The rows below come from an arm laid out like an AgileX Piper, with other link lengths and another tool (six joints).
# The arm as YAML. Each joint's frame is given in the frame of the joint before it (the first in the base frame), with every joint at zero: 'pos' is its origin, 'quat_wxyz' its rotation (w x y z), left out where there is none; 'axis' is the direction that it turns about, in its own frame. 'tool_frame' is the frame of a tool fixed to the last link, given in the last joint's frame.
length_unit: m
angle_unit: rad
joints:
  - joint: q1
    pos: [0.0, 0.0, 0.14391]
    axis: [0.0, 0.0, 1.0]
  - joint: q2
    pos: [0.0, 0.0, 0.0]
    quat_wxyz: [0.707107, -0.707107, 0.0, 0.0]
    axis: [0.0, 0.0, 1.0]
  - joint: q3
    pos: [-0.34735, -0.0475, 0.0]
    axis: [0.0, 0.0, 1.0]
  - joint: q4
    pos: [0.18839, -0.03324, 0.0]
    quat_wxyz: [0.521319, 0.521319, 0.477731, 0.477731]
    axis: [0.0, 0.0, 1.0]
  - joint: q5
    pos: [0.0, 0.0, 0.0]
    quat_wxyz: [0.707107, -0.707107, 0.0, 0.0]
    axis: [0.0, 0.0, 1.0]
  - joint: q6
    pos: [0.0, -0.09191, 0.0]
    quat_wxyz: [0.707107, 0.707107, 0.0, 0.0]
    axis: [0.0, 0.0, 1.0]
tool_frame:
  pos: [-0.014, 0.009, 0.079]
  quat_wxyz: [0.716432, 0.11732, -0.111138, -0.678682]
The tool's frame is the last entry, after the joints.
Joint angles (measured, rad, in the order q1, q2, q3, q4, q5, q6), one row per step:
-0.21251, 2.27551, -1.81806, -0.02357, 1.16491, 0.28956
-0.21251, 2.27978, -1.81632, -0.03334, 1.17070, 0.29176
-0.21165, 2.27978, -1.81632, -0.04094, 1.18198, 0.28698
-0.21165, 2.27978, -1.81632, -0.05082, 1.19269, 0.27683
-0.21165, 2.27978, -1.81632, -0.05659, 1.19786, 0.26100
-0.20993, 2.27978, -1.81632, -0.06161, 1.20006, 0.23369
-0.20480, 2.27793, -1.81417, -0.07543, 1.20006, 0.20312
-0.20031, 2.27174, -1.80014, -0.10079, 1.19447, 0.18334
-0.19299, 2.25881, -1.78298, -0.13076, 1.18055, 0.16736
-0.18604, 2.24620, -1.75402, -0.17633, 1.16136, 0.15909
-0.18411, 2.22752, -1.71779, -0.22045, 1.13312, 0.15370
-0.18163, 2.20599, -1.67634, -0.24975, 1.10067, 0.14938
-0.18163, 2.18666, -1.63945, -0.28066, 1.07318, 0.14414
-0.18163, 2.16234, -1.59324, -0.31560, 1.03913, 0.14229
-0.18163, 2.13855, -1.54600, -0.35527, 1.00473, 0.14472
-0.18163, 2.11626, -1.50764, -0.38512, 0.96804, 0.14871
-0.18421, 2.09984, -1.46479, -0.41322, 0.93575, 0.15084
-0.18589, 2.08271, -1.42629, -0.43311, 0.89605, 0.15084
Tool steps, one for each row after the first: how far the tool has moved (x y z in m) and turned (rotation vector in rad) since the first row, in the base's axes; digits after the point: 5 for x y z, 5 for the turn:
-0.00162, -0.00121, -0.00247, -0.00641, 0.01339, 0.00121
-0.00367, -0.00150, -0.00268, -0.01120, 0.02609, 0.00926
-0.00579, -0.00246, -0.00285, -0.01821, 0.03891, 0.02256
-0.00687, -0.00290, -0.00293, -0.02256, 0.04577, 0.04021
-0.00728, -0.00236, -0.00296, -0.02691, 0.05008, 0.07088
-0.00776, -0.00154, -0.00251, -0.03973, 0.05478, 0.11136
-0.01031, -0.00254, -0.00221, -0.06217, 0.06382, 0.14500
-0.01199, -0.00308, 0.00078, -0.09162, 0.06234, 0.18001
-0.01571, -0.00578, 0.00173, -0.13260, 0.07067, 0.21450
-0.01998, -0.01018, 0.00430, -0.17307, 0.07098, 0.24307
-0.02447, -0.01179, 0.00689, -0.19983, 0.06562, 0.26747
-0.02908, -0.01462, 0.00938, -0.22693, 0.06354, 0.29138
-0.03492, -0.01740, 0.01242, -0.25657, 0.05955, 0.31646
-0.04101, -0.02048, 0.01518, -0.28859, 0.05688, 0.34148
-0.04458, -0.02230, 0.01876, -0.31410, 0.04217, 0.36102
-0.05019, -0.02449, 0.01870, -0.33263, 0.04151, 0.38105
-0.05353, -0.02504, 0.01963, -0.34648, 0.02704, 0.40121

